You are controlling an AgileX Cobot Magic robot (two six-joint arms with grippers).
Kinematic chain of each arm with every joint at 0, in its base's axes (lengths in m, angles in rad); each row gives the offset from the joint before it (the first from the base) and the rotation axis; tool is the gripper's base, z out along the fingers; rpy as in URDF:
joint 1: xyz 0 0 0.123 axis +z
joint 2: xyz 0 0 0 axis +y
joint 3: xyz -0.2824 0 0.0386 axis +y
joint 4: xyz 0.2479 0 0.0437 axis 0.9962 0 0.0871
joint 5: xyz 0 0 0 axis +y
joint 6: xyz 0.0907 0 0.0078 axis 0.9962 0 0.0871
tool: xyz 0 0 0 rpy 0 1.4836 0
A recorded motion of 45 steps. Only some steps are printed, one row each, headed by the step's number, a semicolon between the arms.
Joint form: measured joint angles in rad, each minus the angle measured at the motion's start. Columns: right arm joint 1, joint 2, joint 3, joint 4, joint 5, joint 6; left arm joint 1, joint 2, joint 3, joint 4, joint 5, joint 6.
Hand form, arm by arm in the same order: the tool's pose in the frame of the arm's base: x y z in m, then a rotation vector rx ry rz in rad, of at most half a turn. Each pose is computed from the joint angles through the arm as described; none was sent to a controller.
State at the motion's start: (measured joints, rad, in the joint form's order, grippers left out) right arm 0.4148 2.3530 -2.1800 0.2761 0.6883 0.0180; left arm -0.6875 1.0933 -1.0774 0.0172 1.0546 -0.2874
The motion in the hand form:
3: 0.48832 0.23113 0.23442 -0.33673 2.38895 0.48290; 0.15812 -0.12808 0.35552 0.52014 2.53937 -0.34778
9: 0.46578 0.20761 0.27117 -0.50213 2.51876 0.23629; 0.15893 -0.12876 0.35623 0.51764 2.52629 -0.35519
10: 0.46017 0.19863 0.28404 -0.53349 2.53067 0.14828; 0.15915 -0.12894 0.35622 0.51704 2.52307 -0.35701
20: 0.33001 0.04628 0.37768 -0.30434 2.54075 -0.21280; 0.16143 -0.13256 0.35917 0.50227 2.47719 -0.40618
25: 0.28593 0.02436 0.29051 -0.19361 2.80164 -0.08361; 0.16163 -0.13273 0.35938 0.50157 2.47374 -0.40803
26: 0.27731 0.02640 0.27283 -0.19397 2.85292 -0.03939; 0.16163 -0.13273 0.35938 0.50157 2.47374 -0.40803
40: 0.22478 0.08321 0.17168 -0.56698 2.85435 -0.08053; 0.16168 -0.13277 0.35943 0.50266 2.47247 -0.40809
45: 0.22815 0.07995 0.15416 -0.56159 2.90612 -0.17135; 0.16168 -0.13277 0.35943 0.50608 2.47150 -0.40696
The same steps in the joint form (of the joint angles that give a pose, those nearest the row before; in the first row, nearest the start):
3: 0.0000 -0.0031 -0.0040 -0.0332 0.0485 0.0012; 0.0000 0.0000 0.0000 0.0000 -0.0009 0.0000
9: -0.0048 -0.0912 -0.0301 -0.2147 0.3300 -0.0180; 0.0000 0.0000 0.0000 0.0000 -0.0148 0.0000
10: -0.0073 -0.1198 -0.0349 -0.2761 0.3889 -0.0261; 0.0000 0.0000 0.0008 0.0000 -0.0190 0.0000
20: -0.2233 -0.7858 0.5974 -0.4901 0.4256 -0.0256; 0.0000 0.0000 0.0008 -0.0172 -0.0743 0.0000
25: -0.3075 -0.8906 1.0174 -0.3582 0.3413 -0.0180; 0.0000 0.0000 0.0008 -0.0172 -0.0779 0.0000
26: -0.3075 -0.8959 1.0880 -0.3208 0.3244 -0.0281; 0.0000 0.0000 0.0008 -0.0172 -0.0779 0.0000
40: -0.0230 -0.8613 1.4883 -0.4389 -0.0398 0.1012; 0.0000 0.0000 0.0008 -0.0172 -0.0789 0.0010
45: -0.0221 -0.7922 1.4959 -0.5238 -0.0434 0.1811; 0.0000 0.0000 0.0008 -0.0172 -0.0789 0.0038

